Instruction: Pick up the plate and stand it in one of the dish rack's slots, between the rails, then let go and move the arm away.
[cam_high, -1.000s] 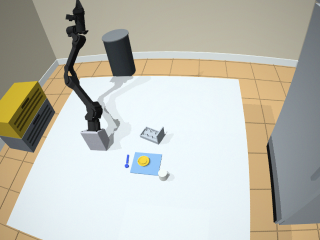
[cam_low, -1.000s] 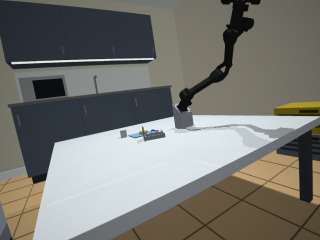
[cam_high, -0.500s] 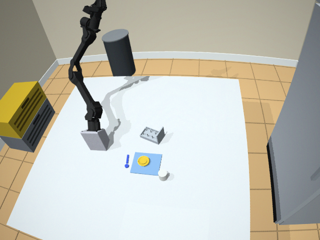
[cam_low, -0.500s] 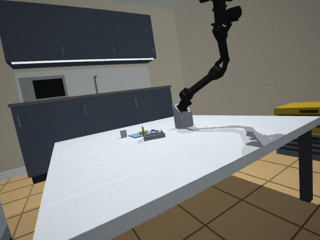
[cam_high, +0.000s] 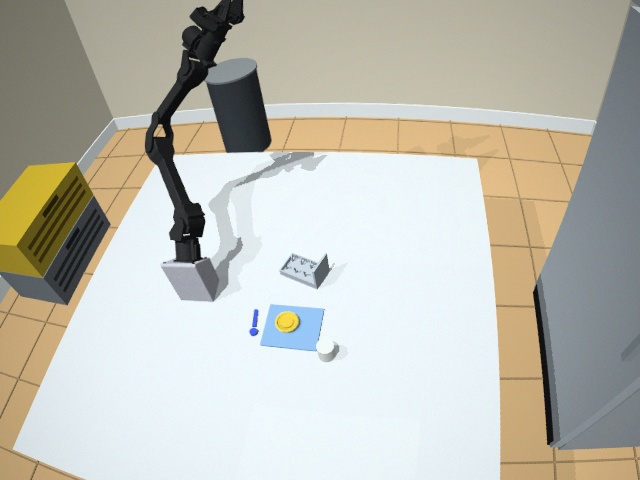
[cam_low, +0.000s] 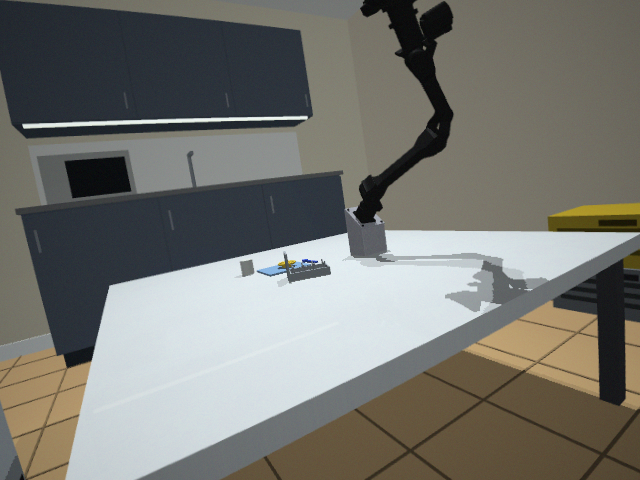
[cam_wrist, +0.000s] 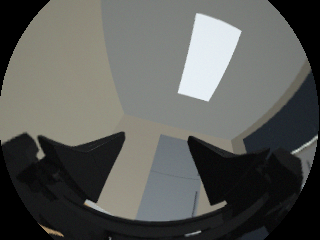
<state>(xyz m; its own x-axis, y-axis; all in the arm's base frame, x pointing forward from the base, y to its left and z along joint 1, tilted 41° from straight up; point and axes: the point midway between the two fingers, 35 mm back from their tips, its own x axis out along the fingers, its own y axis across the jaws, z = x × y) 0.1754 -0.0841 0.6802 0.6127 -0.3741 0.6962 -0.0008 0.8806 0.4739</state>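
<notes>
Right now the yellow plate is 120 mm ahead of my gripper tip, 490 mm to the right of it and 720 mm below it. The rest, counted from my gripper tip: grey dish rack 140 mm ahead, 310 mm to the right, 710 mm below; light blue mat 130 mm ahead, 500 mm to the right, 730 mm below; blue utensil 30 mm ahead, 500 mm to the right, 730 mm below.
</notes>
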